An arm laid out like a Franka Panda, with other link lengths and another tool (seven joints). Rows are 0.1 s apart.
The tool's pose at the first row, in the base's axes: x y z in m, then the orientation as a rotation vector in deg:
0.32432, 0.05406, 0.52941, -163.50, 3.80, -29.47
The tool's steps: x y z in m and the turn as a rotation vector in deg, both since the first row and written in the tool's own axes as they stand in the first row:
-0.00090, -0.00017, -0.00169, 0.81, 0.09, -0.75
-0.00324, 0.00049, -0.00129, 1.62, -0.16, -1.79
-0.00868, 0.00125, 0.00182, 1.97, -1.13, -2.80
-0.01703, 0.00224, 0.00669, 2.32, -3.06, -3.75
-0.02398, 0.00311, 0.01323, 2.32, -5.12, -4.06
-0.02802, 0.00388, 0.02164, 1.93, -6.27, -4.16
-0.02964, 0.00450, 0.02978, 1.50, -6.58, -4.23
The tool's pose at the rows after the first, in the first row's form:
0.32289, 0.05392, 0.53068, -162.82, 2.53, -29.66
0.32083, 0.05357, 0.52937, -162.25, 0.80, -29.42
0.31682, 0.05401, 0.52451, -162.28, -0.89, -28.20
0.31070, 0.05488, 0.51702, -162.48, -2.66, -25.60
0.30647, 0.05613, 0.50851, -162.91, -3.46, -22.72
0.30562, 0.05764, 0.49931, -163.50, -3.71, -21.12
0.30694, 0.05903, 0.49121, -163.99, -3.77, -20.72

